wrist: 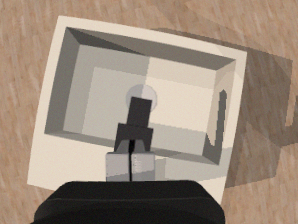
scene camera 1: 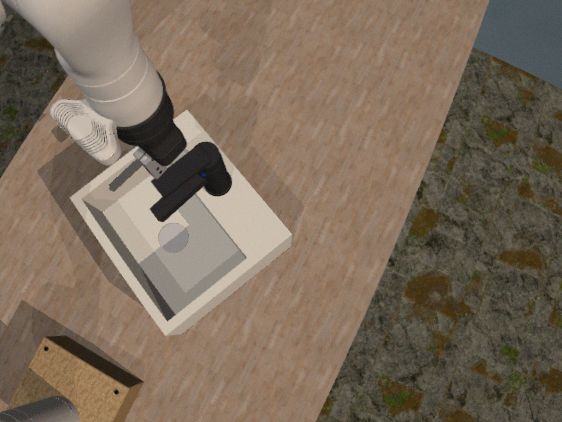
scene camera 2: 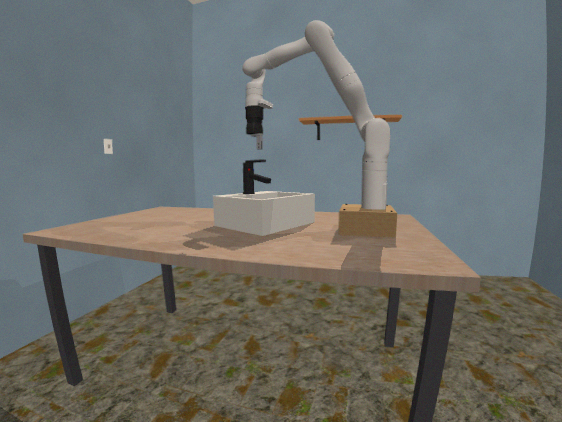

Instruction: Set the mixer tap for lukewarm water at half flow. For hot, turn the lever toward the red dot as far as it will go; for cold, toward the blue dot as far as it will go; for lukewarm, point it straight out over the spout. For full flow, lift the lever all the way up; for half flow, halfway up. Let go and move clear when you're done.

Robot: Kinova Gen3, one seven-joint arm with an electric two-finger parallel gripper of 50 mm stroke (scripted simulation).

same spot on white basin: [wrist: 94,67] = [scene camera 1: 185,292]
